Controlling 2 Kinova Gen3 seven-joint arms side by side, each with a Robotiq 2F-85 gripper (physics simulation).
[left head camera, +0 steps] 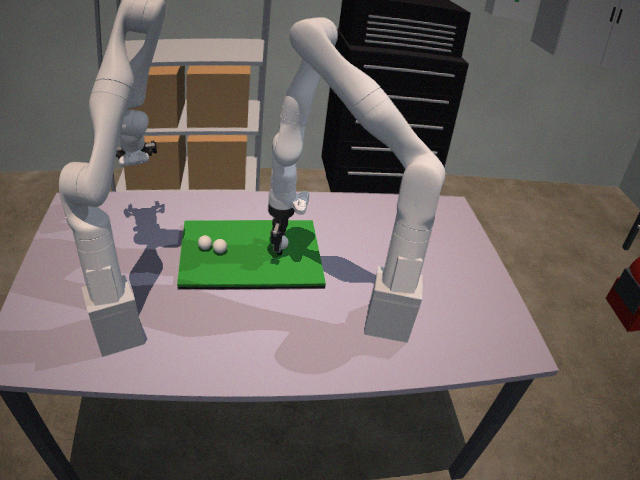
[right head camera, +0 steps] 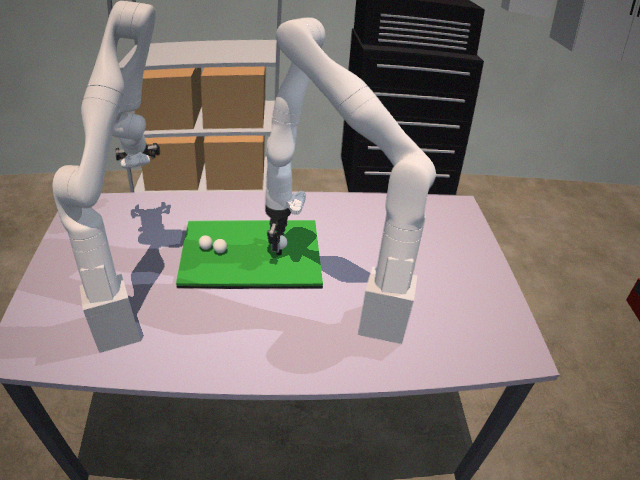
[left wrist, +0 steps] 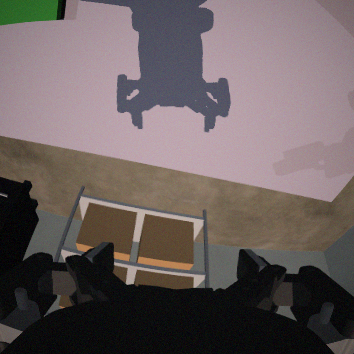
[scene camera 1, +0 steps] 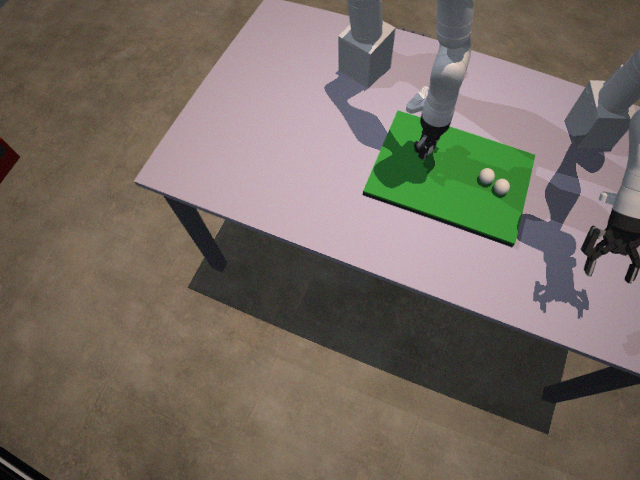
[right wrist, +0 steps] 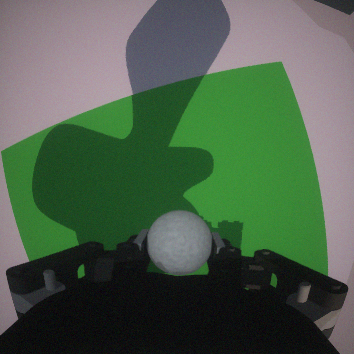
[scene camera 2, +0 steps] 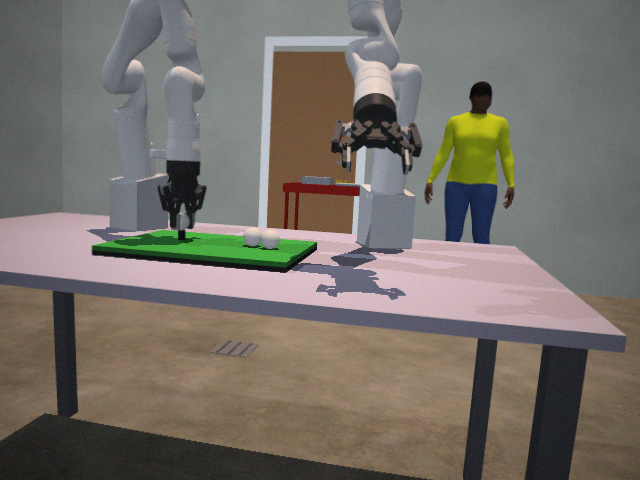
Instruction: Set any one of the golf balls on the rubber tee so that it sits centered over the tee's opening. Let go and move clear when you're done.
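Places are measured from the left arm's base along level axes (x ahead, y left, z up), in millimetres.
Where they show: left gripper, fingertip midpoint: (left wrist: 175, 261) (scene camera 1: 607, 278) (scene camera 2: 377, 169); right gripper, fingertip midpoint: (left head camera: 278, 246) (right head camera: 277, 246) (scene camera 1: 426, 152) (right wrist: 179, 243) (scene camera 2: 182, 229); left arm's base, link origin: (left head camera: 107, 293) (right head camera: 102, 291) (scene camera 1: 613, 99) (scene camera 2: 387, 190); right arm's base, link origin: (left head camera: 399, 282) (right head camera: 392, 282) (scene camera 1: 366, 31) (scene camera 2: 139, 176).
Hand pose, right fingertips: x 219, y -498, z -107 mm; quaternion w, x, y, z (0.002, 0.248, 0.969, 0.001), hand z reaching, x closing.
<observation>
Each offset is from my right fingertips to the centre of the thing. "*": to the spot under its first point. Level surfaces: height alone.
My right gripper (left head camera: 277, 246) (right head camera: 276, 246) (scene camera 1: 424, 151) (right wrist: 179, 243) is shut on a white golf ball @(dy -6, dx -3, dz +18 mm) (left head camera: 284, 242) (right head camera: 282, 241) (scene camera 2: 184, 221), with a finger on each side. In scene camera 2 the ball is right above the short black rubber tee @(* dy -1, dx +4, dz -14 mm) (scene camera 2: 181, 235); whether it touches the tee is hard to tell. The tee's opening is hidden. Two more golf balls @(dy +212, dx +65, dz -4 mm) (left head camera: 204, 242) @(dy +170, dx +40, dz -4 mm) (left head camera: 219, 246) (scene camera 1: 486, 176) (scene camera 1: 500, 187) (scene camera 2: 252, 236) (scene camera 2: 269, 239) lie close together on the green mat @(dy +82, dx +31, dz -24 mm) (left head camera: 248, 273) (scene camera 2: 206, 254). My left gripper (scene camera 1: 610, 270) (scene camera 2: 376, 167) (left wrist: 175, 261) is open and empty, high beyond the mat's side.
The mat lies on the pinkish table @(dz -45 mm) (left head camera: 206, 361) (scene camera 1: 289, 180), in front of both arm bases. A shelf unit (left head camera: 196, 51) with boxes and a black drawer cabinet (left head camera: 403, 80) stand behind the table. A person (scene camera 2: 473, 149) stands in the background in scene camera 2.
</observation>
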